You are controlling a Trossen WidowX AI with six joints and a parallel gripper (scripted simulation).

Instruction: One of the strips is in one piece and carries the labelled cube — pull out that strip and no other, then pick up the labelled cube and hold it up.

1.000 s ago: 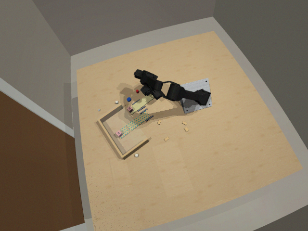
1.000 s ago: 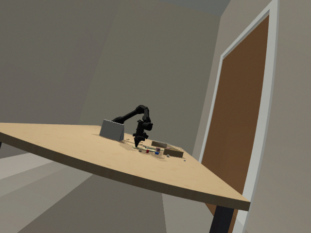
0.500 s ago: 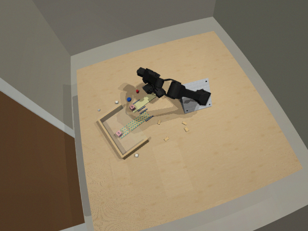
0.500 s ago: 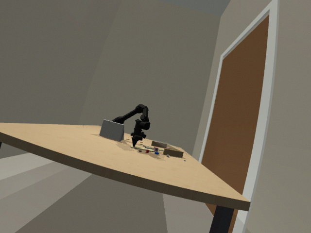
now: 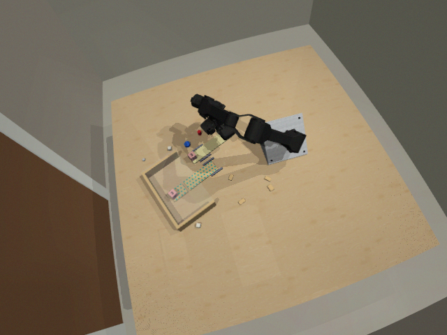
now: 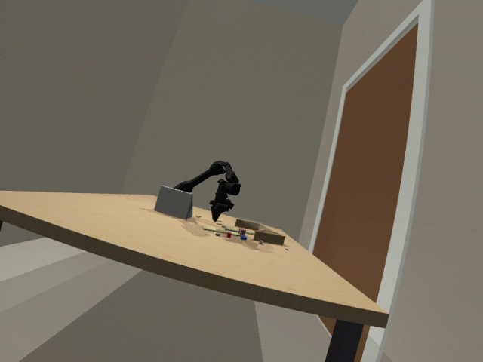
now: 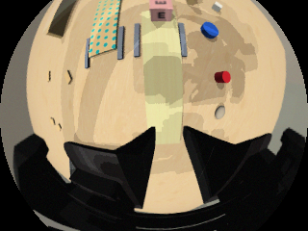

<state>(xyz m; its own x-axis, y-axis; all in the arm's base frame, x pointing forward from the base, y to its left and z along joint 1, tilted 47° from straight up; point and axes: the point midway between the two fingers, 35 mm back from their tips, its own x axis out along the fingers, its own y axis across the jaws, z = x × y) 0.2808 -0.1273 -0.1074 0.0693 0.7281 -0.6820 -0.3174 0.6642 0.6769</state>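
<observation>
Right now the blue disc is 170 mm ahead of my gripper tip, 30 mm to the right of it and 40 mm below it. The rest, counted from my gripper tip: red cylinder 90 mm ahead, 60 mm to the right, 40 mm below.
</observation>
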